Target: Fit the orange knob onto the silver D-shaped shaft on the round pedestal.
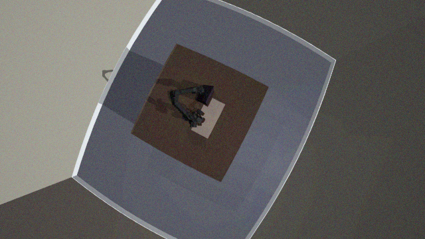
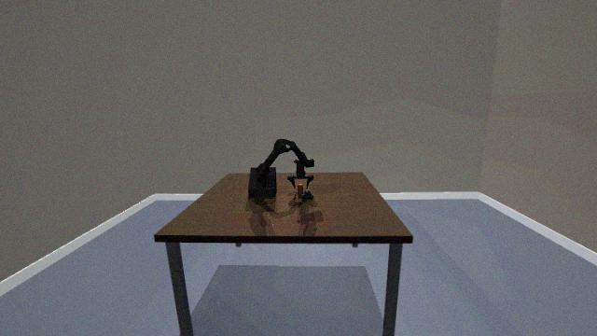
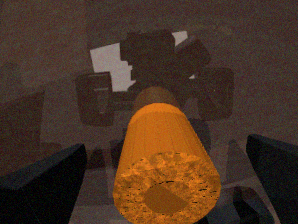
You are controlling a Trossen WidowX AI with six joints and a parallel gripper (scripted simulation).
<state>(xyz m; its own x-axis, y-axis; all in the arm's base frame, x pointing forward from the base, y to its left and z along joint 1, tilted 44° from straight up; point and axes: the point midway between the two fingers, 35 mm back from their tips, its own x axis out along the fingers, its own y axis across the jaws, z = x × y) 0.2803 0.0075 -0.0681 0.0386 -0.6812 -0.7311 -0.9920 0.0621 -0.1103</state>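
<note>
My gripper tip is now 2 cm below the orange knob. From my gripper tip the other things lie so: dark round pedestal: 12 cm to the right, 5 cm ahead.
</note>
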